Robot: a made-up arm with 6 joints.
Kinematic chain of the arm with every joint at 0, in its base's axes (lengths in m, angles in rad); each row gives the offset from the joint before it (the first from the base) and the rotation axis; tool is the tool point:
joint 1: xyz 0 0 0.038 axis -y
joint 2: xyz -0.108 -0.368 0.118 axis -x
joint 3: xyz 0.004 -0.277 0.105 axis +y
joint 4: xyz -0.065 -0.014 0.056 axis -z
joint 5: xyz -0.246 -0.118 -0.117 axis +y
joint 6: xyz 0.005 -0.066 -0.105 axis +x
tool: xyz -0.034 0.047 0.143
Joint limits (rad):
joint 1: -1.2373..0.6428
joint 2: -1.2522..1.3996
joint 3: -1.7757..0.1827
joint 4: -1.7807..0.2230
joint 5: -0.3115..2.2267
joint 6: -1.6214..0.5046
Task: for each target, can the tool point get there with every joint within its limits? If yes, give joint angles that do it. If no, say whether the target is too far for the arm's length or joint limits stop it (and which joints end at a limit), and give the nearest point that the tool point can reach.
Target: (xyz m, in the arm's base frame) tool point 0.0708 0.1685 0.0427
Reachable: no: joint limits stop it (at a limit: joint 1, joint 2, joint 4, joint 6) | nearest point 0.1437 -0.1031 -0.1366 | short by 0.334 m
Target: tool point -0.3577 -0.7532 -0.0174
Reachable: yes | joints -0.9604 -0.7294 -1.2056 -0.6104 0.1776 0.2181
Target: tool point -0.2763 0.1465 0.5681
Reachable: no: joint limits stop it (at a limit: joint 2, joint 3, joint 4, joint 5, joint 6) | nearest point -0.2793 -0.1497 0.5738 | short by 0.296 m
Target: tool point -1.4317 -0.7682 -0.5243
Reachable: no: too far | nearest point -0.6638 -0.6626 -0.0449 | short by 0.911 m
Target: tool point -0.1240 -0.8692 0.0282
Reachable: yes | joints -0.3895 -0.0893 -1.3641 -0.6529 0.7144 -0.4700
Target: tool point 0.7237 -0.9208 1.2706
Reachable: no: too far | nearest point 0.4064 -0.6540 0.7301 | short by 0.681 m
